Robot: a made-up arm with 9 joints.
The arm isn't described. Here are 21 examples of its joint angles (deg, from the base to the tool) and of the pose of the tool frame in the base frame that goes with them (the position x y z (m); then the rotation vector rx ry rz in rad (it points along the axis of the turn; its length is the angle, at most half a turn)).
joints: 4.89 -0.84 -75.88 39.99 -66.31 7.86 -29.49 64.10 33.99
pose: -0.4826 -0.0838 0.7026 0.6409 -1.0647 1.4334
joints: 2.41 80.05 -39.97 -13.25 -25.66 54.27 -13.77 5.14 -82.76
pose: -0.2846 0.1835 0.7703 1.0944 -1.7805 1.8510
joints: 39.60 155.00 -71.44 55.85 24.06 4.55 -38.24 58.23 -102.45
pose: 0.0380 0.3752 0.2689 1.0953 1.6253 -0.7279
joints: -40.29 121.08 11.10 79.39 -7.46 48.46 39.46 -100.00 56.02
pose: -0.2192 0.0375 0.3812 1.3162 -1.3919 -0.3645
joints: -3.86 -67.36 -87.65 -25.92 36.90 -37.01 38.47 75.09 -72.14
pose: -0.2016 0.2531 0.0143 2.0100 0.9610 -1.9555
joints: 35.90 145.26 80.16 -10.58 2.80 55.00 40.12 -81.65 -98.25
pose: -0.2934 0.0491 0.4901 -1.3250 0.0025 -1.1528
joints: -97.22 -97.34 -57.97 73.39 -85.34 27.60 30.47 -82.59 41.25
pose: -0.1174 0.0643 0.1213 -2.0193 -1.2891 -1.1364
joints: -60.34 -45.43 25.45 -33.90 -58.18 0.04 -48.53 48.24 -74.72
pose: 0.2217 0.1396 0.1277 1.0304 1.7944 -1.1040
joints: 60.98 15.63 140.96 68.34 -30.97 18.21 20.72 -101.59 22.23
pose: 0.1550 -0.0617 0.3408 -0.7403 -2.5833 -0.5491
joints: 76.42 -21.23 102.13 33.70 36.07 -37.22 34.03 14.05 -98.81
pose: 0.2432 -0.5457 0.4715 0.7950 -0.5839 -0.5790
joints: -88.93 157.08 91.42 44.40 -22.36 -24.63 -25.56 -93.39 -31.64
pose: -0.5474 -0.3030 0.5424 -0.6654 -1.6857 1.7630
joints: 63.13 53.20 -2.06 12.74 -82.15 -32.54 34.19 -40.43 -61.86
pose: -0.0899 0.5256 0.9558 -0.6455 -0.0621 1.4235
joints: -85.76 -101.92 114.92 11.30 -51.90 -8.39 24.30 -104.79 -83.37
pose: 0.0178 0.5906 0.6815 -1.5411 0.3136 -0.0484
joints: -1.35 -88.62 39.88 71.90 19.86 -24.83 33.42 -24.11 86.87
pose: -0.5263 0.3083 0.8299 -0.7752 0.8772 -0.1239
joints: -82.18 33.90 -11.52 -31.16 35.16 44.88 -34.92 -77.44 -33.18
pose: -0.2072 0.1596 0.1758 0.1470 -2.0603 -1.1855
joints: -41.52 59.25 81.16 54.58 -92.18 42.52 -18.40 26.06 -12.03
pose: 0.2425 -0.1120 0.1080 -3.0161 0.4959 -0.0807
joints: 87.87 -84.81 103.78 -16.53 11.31 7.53 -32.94 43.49 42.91
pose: -0.1891 -0.6605 0.3781 2.2451 0.0429 -0.6295
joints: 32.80 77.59 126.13 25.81 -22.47 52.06 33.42 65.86 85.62
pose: 0.1219 0.2952 0.2123 -0.7523 2.8488 0.2376
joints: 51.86 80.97 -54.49 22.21 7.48 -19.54 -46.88 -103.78 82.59
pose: -0.1347 -0.0645 1.0264 2.3058 -0.5343 -1.5594
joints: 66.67 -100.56 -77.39 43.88 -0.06 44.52 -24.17 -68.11 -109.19
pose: -0.1852 0.1605 0.4672 1.9085 0.9978 -1.0418
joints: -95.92 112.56 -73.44 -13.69 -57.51 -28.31 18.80 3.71 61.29
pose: -0.1706 0.6824 0.1201 -1.2483 2.8497 0.0208
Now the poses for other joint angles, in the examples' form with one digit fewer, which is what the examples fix.
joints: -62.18 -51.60 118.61 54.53 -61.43 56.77 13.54 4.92 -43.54
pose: 0.204 0.377 0.825 -2.491 -0.156 -1.485
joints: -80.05 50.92 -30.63 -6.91 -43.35 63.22 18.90 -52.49 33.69
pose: -0.297 -0.109 0.304 1.969 0.085 -0.381
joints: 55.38 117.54 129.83 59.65 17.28 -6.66 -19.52 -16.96 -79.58
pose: 0.236 0.276 0.210 -0.552 0.894 0.918
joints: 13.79 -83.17 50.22 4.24 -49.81 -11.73 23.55 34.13 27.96
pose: 0.064 0.397 1.237 -0.331 -0.256 -1.103
